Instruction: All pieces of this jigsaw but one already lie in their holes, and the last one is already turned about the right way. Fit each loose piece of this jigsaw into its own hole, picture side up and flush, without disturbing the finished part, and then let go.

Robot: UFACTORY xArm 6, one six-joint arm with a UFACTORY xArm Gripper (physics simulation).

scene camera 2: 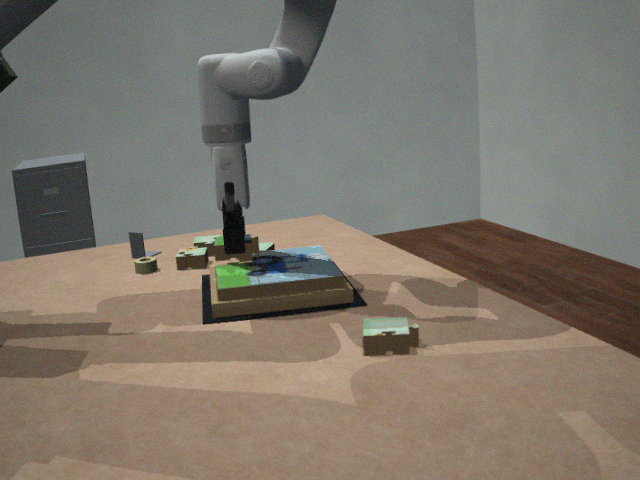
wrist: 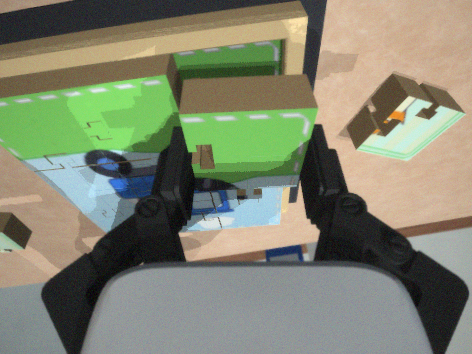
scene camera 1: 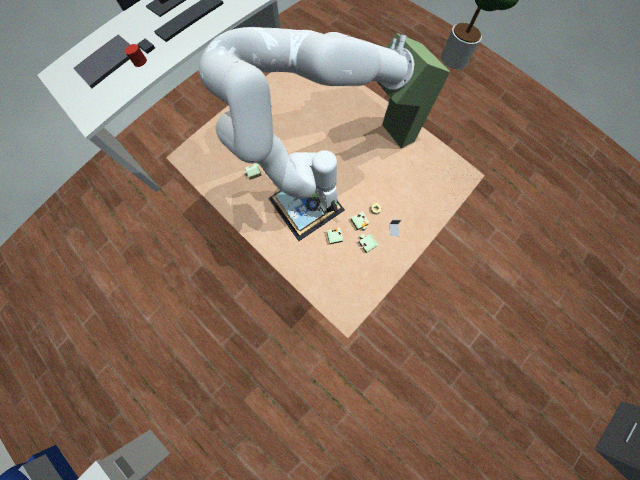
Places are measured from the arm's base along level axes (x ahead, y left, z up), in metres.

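Pixels of known places: gripper, between the fingertips: (scene camera 2: 235, 246) (wrist: 247, 144); arm's base, origin of its link: (scene camera 1: 396, 68).
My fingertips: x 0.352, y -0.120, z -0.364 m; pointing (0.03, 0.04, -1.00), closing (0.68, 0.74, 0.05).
Note:
For each thing: its middle in the pictures, then the offset to it from my fingertips. "spot": a spot on its surface instead.
- loose piece, middle of its body: (wrist: 246, 146) (scene camera 2: 237, 247) (scene camera 1: 325, 203) 0.001 m ahead, 0.002 m right, 0.000 m up
- jigsaw tray, middle of its body: (wrist: 171, 155) (scene camera 2: 275, 282) (scene camera 1: 306, 203) 0.002 m ahead, 0.082 m right, 0.045 m down
- corner hole's green floor, a spot on its surface: (wrist: 235, 55) spot: 0.022 m back, 0.015 m left, 0.043 m down
- yellow ring, middle of its body: (scene camera 2: 145, 265) (scene camera 1: 376, 209) 0.054 m back, 0.195 m left, 0.047 m down
- grey angled piece, middle of its body: (scene camera 2: 145, 242) (scene camera 1: 395, 228) 0.008 m ahead, 0.287 m left, 0.031 m down
The loose piece (wrist: 245, 135) (scene camera 2: 251, 246), green with a white dashed line and rounded corner line, is picture side up between the fingers of my gripper (wrist: 247, 144) (scene camera 2: 234, 251) (scene camera 1: 331, 207). My gripper is shut on it. The piece is raised over the corner of the jigsaw tray (wrist: 225, 32) (scene camera 2: 289, 298) (scene camera 1: 319, 222). In the wrist view, part of the corner hole's green floor (wrist: 235, 55) shows beyond the piece's brown side. The finished part (wrist: 125, 110) (scene camera 2: 299, 271) lies beside it, with a blue vehicle picture. The piece hides most of the hole.
Pale green pieces (scene camera 1: 360, 221) (scene camera 1: 334, 236) (scene camera 1: 368, 242) lie beyond the tray's near corner; another (scene camera 1: 252, 171) (scene camera 2: 386, 335) lies on the opposite side. A yellow ring (scene camera 1: 379, 210) (scene camera 2: 145, 268) and a grey angled piece (scene camera 1: 394, 229) (scene camera 2: 136, 245) are farther out.

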